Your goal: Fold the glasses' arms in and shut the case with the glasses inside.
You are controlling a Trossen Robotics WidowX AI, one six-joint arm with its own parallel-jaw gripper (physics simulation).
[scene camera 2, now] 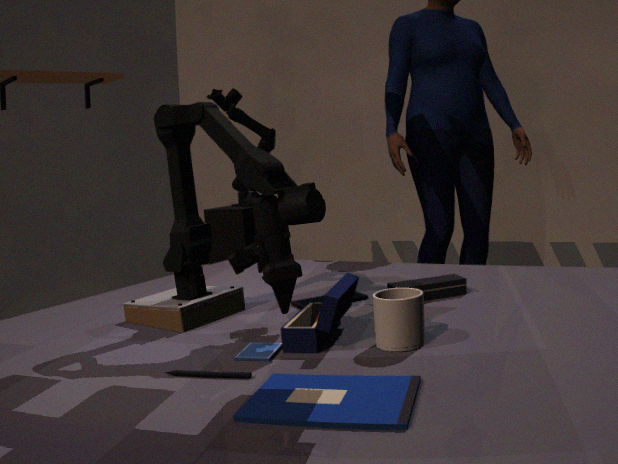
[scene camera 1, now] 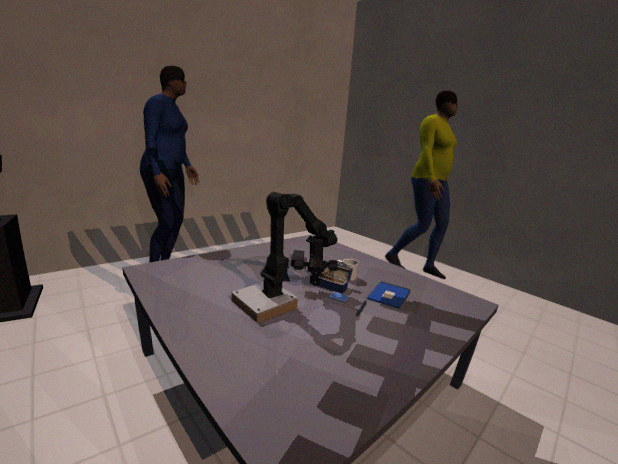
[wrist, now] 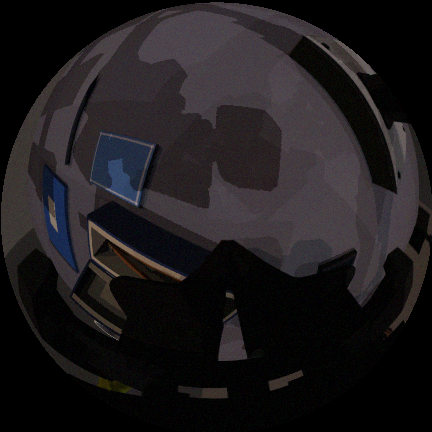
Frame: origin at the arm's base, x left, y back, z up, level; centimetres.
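Where they show: gripper, fingertip midpoint: [scene camera 2: 285, 313] [scene camera 1: 315, 282] [wrist: 226, 245]; arm's base, link origin: [scene camera 2: 192, 296] [scene camera 1: 272, 292].
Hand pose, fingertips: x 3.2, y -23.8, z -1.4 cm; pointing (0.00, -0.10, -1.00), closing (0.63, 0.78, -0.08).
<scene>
Each offset is from my fingertips to the top centre of the thing. "spot": to the spot under its first point.
The navy glasses case @[spot: dy -5.6, dx -4.3, dz -0.5 cm] [scene camera 1: 331, 284] [scene camera 2: 300, 341] [wrist: 145, 230] stands open on the table. Its lid @[dy -11.5, dx +1.6, dz +6.3 cm] [scene camera 2: 341, 304] [wrist: 95, 300] is tilted up along the side by the mug. In the wrist view, a thin orange-brown part of the glasses [wrist: 127, 261] lies inside the case; the fingers hide the rest, so how the arms are folded cannot be told. My gripper [scene camera 1: 314, 283] [scene camera 2: 285, 311] [wrist: 226, 245] is shut and empty, pointing down. Its tips are low, by the end of the case away from the blue book, and cover that end in the wrist view.
A beige mug @[spot: dy -21.6, dx -1.0, dz +2.3 cm] [scene camera 1: 353, 270] [scene camera 2: 398, 322] stands behind the lid. A light-blue square @[spot: dy -3.8, dx -11.9, dz -2.9 cm] [scene camera 1: 338, 297] [scene camera 2: 257, 352] [wrist: 120, 167], a dark pen @[dy -6.2, dx -23.7, dz -2.5 cm] [scene camera 1: 361, 307] [scene camera 2: 215, 374] and a blue book @[dy -27.7, dx -20.4, dz -2.6 cm] [scene camera 1: 378, 294] [scene camera 2: 370, 400] [wrist: 61, 220] lie nearby. A dark box @[dy -11.0, dx +31.7, dz +0.1 cm] [scene camera 2: 430, 289] lies farther back.
</scene>
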